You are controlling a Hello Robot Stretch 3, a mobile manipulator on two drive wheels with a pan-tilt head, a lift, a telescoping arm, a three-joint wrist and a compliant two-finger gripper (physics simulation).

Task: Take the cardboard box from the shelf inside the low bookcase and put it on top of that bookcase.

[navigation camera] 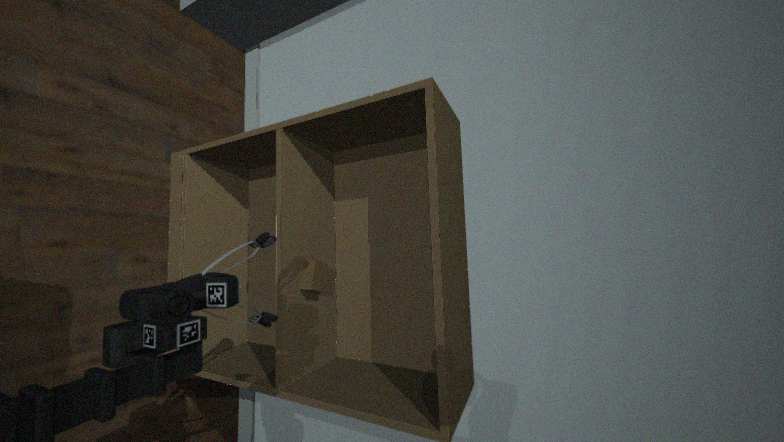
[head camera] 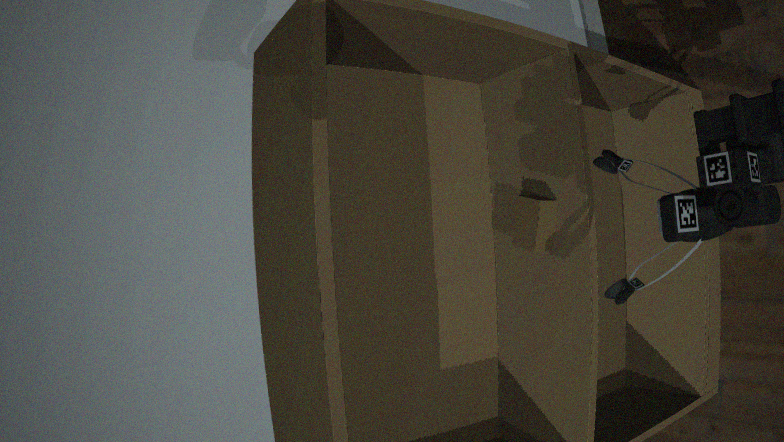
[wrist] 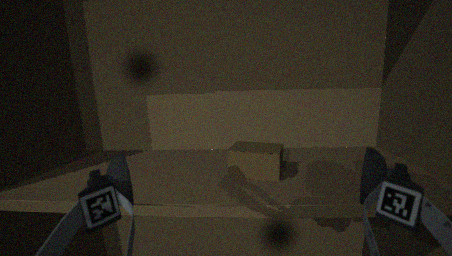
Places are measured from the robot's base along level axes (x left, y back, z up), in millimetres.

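Pixels of known places: gripper, fingertip midpoint: (navigation camera: 274, 277) (head camera: 603, 228) (wrist: 242, 170).
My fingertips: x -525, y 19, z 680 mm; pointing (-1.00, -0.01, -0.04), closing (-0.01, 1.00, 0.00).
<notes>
Behind a point stands the place of what it marks.
The small cardboard box (head camera: 536, 188) @(y 96, x -752, z 591 mm) (navigation camera: 310, 294) @(y 91, x -729, z 612 mm) (wrist: 255, 164) @(y 43, x -717, z 608 mm) sits on the middle shelf (head camera: 549, 307) @(y -109, x -747, z 581 mm) (navigation camera: 307, 192) @(y -228, x -756, z 581 mm) (wrist: 170, 185) @(y -101, x -699, z 580 mm) inside the low bookcase (head camera: 285, 219) @(y 62, x -744, z 1060 mm) (navigation camera: 452, 219) @(y -106, x -761, z 1060 mm). In the wrist view it is a little right of centre, between the fingertips in the picture but farther off, beyond the shelf's front edge. My gripper (head camera: 613, 226) @(y 19, x -525, z 680 mm) (navigation camera: 264, 279) @(y 19, x -525, z 680 mm) (wrist: 242, 170) @(y 19, x -525, z 680 mm) is open and empty. It is in front of the bookcase, apart from the box. Shadows fall on the shelf and partly on the box.
The bookcase's top board lies at its left in the head view and at its right in the navigation view. Its side walls flank the shelf. A pale wall (head camera: 126, 219) @(y 89, x -956, z 1284 mm) (navigation camera: 603, 219) @(y -90, x -962, z 1415 mm) is behind it. The wooden floor (head camera: 752, 329) @(y -256, x -545, z 1 mm) (navigation camera: 82, 137) @(y -419, x -404, z 0 mm) shows below it.
</notes>
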